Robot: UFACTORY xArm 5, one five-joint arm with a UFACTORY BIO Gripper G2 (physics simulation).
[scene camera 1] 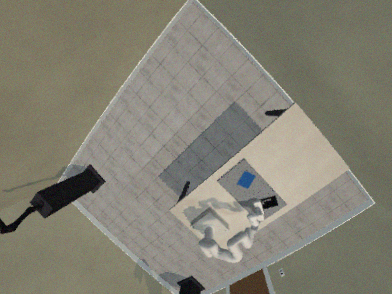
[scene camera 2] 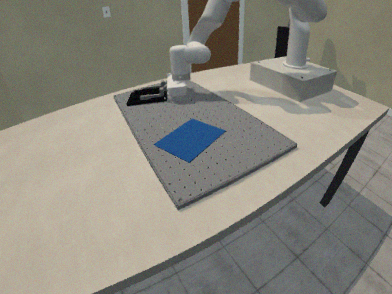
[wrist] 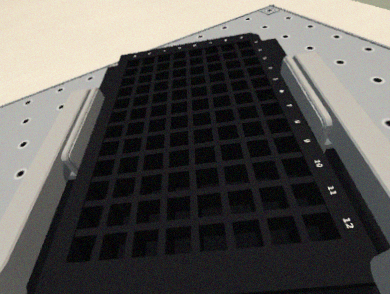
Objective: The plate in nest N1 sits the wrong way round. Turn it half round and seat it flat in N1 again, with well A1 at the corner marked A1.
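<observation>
The black well plate (wrist: 196, 172) shows between the fingers in the wrist view, its numbers along the right edge, 12 nearest the camera. The small marks on its far edge are too blurred to read. The black nest N1 (wrist: 275, 48) (scene camera 2: 132, 101) shows past the plate's far right corner in the wrist view. Whether the plate is raised in it cannot be told. My gripper (wrist: 196, 117) (scene camera 2: 151, 95) (scene camera 1: 266, 203) is shut on the plate, one pad against each long side. The corner mark A1 on the nest cannot be made out.
A blue flat rectangle (scene camera 1: 246, 179) (scene camera 2: 190, 140) lies on the grey perforated board (scene camera 1: 227, 178) (scene camera 2: 240, 150), apart from the nest. The arm's grey base box (scene camera 2: 292, 80) stands on the beige table (scene camera 2: 90, 185) beside the board.
</observation>
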